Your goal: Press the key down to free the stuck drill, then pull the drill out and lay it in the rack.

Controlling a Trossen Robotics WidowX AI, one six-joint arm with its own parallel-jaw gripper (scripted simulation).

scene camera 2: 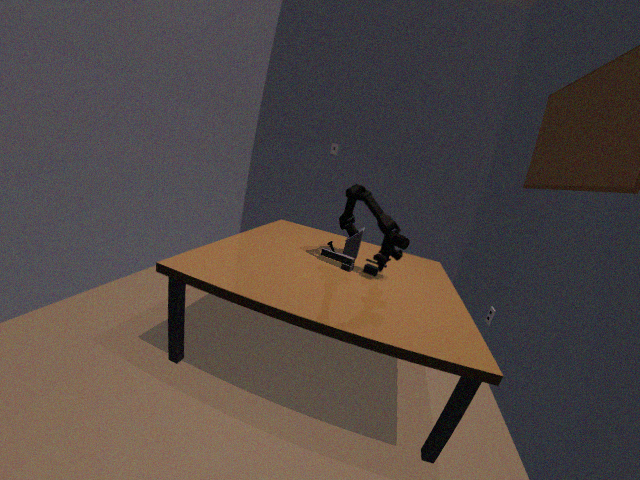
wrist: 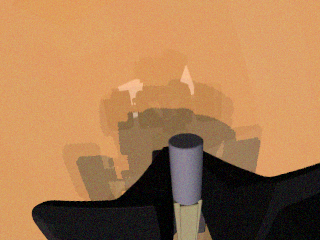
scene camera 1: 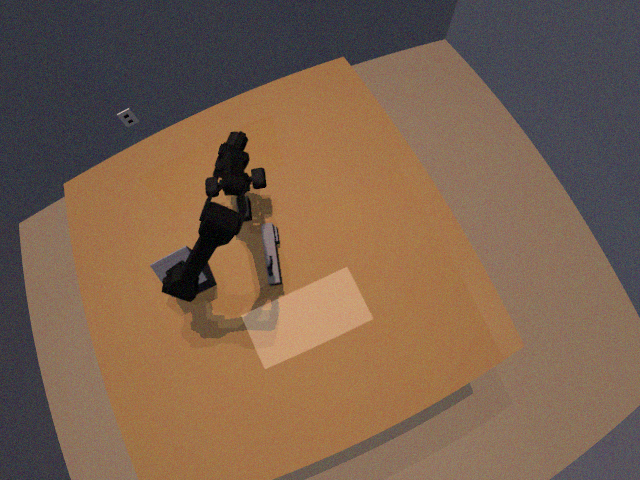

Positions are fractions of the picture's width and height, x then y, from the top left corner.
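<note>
Drill carried by my gripper (wrist: 0.55,0.63).
</note>
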